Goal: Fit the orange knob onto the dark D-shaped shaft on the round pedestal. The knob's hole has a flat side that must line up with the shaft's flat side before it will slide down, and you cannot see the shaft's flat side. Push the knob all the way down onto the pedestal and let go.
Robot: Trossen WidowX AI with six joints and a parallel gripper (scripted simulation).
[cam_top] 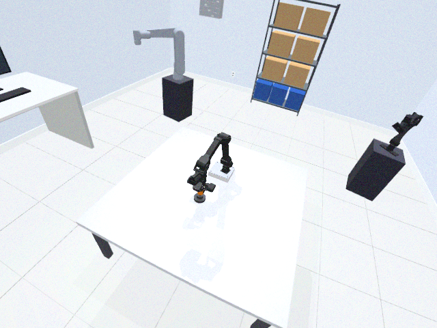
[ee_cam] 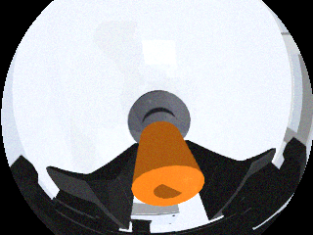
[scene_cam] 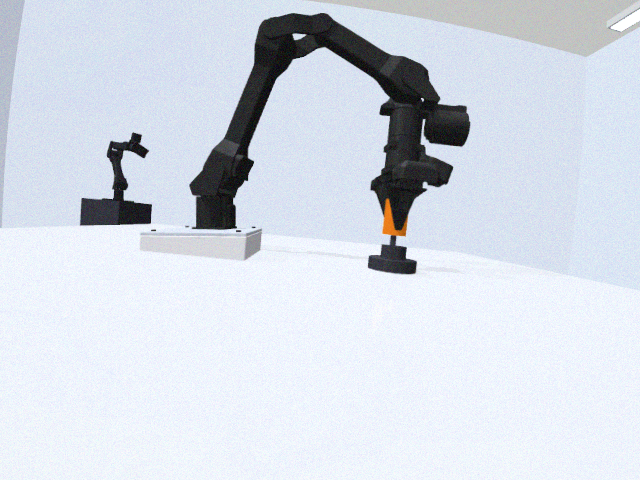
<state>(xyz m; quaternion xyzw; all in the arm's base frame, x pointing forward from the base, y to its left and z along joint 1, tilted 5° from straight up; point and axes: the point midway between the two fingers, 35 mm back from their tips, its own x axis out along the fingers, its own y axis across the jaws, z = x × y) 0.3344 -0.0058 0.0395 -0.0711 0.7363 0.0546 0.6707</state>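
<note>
The orange knob lies 20 mm above my gripper tip. Round my gripper tip: round dark pedestal 40 mm below.
</note>
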